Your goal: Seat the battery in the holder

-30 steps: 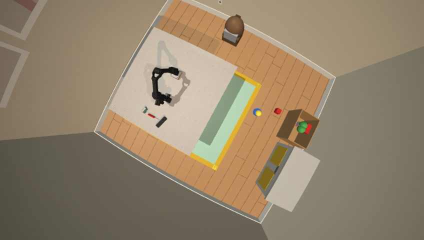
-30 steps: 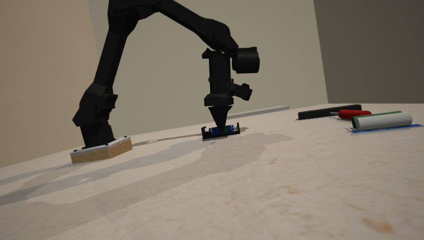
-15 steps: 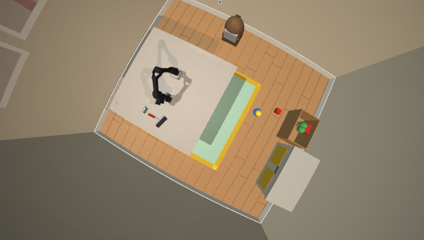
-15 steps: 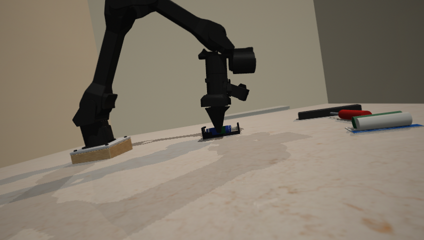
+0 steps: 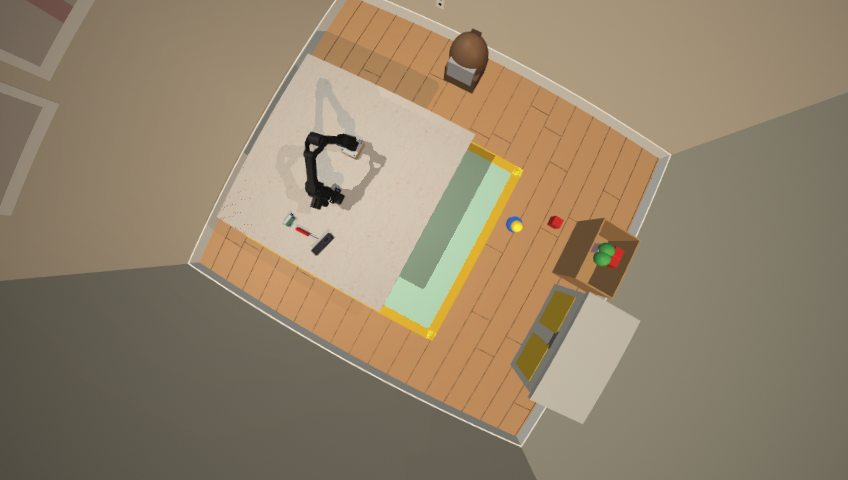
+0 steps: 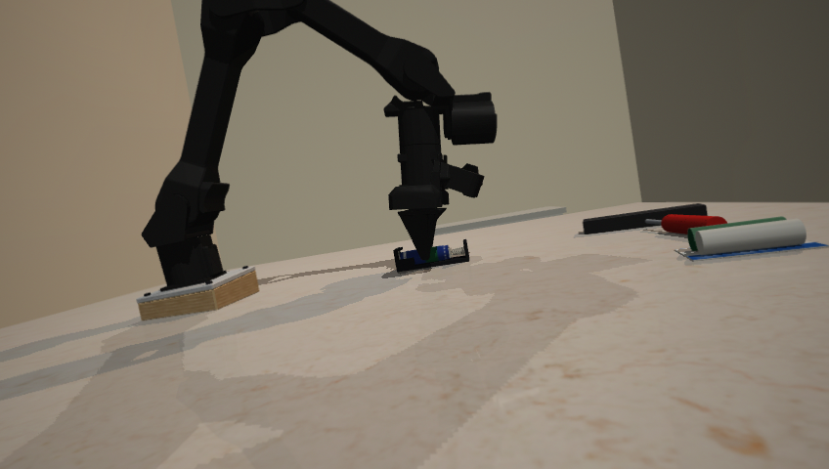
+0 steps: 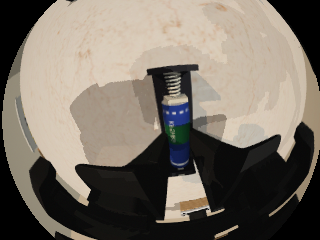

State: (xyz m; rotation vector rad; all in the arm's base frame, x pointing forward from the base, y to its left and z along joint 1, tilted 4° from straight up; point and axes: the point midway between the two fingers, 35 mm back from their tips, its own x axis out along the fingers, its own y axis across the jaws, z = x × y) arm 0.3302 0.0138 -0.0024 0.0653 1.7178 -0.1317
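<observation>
Right now the battery is right at my gripper tip. Round my gripper tip: red-handled tool (31 cm ahead, 7 cm to the right).
</observation>
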